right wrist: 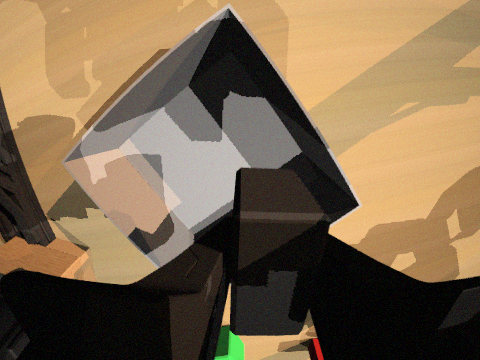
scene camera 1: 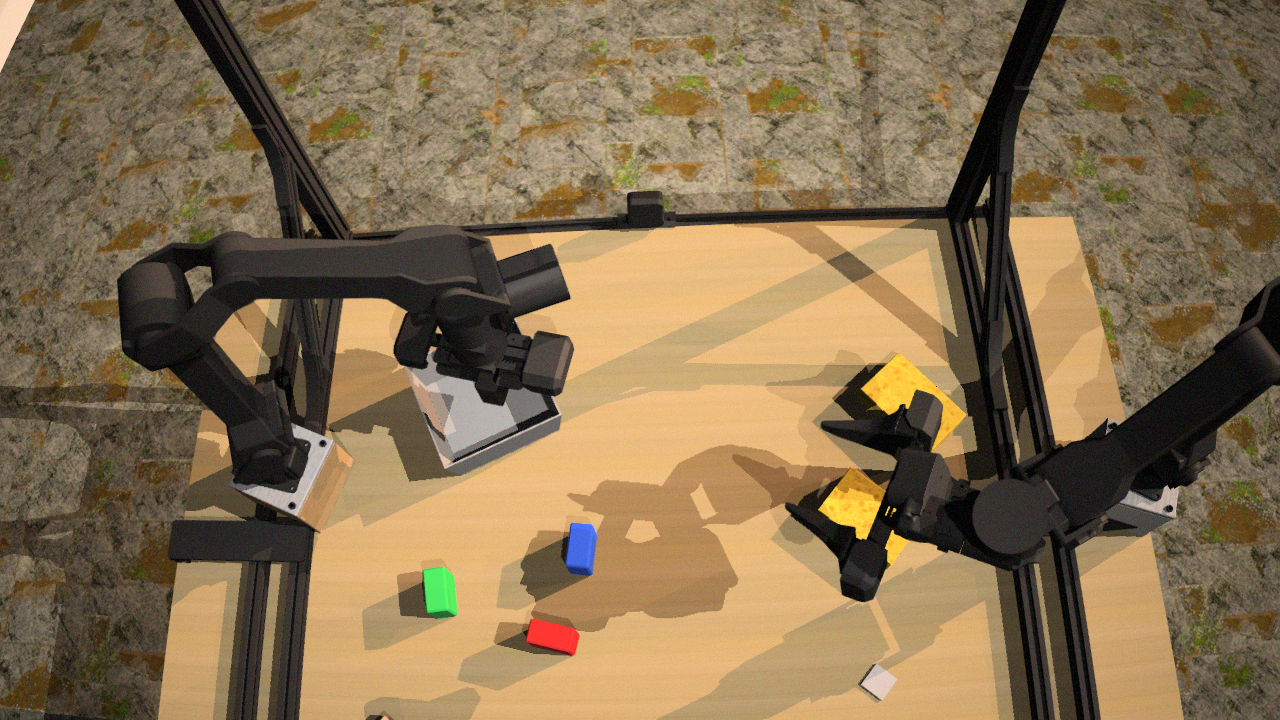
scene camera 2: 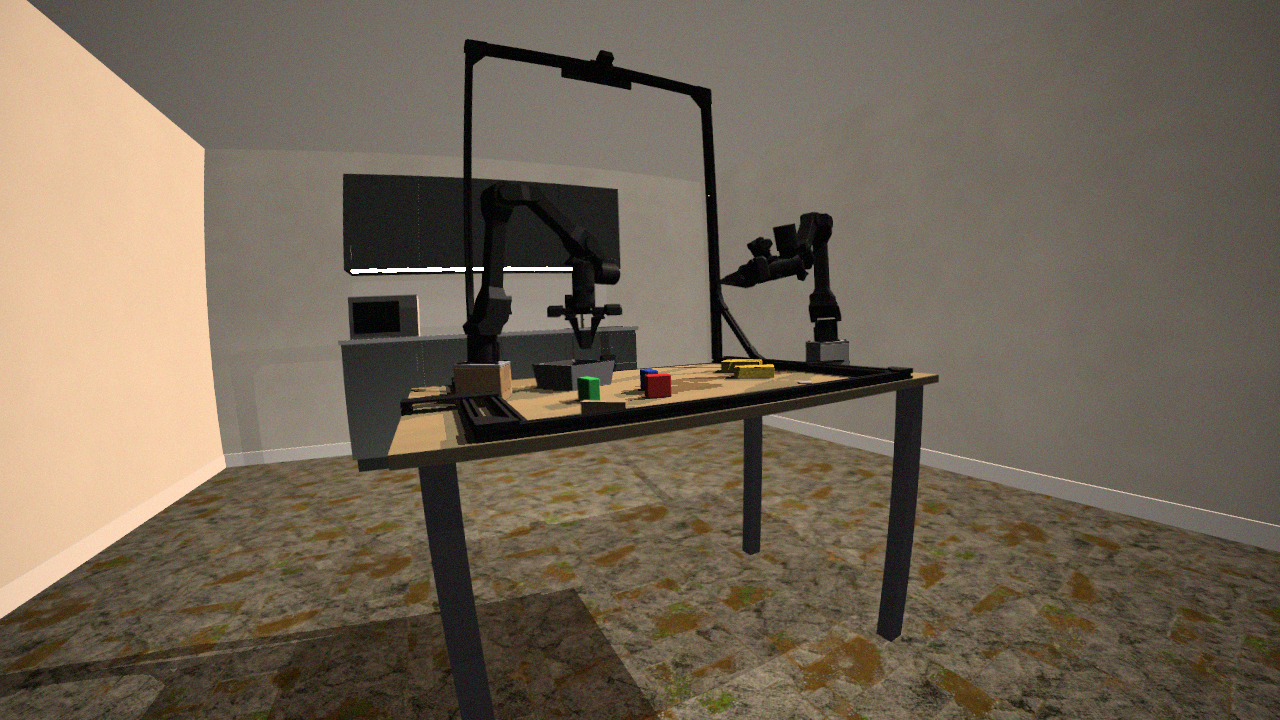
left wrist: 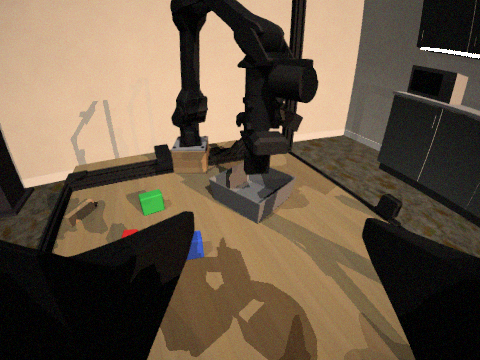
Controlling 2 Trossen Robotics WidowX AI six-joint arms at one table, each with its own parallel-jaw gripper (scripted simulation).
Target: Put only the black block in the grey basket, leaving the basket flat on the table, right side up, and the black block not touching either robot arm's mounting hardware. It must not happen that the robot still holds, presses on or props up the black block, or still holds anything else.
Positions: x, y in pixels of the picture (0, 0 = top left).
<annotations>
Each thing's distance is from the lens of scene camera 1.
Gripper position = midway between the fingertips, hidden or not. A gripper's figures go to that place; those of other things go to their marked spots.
left gripper [scene camera 1: 803, 464]: 81 cm
right gripper [scene camera 1: 497, 382]: 102 cm
grey basket [scene camera 1: 463, 428]: 112 cm
black block [scene camera 1: 485, 383]: 98 cm
The marked spots on the grey basket and the black block are 15 cm apart.
</annotations>
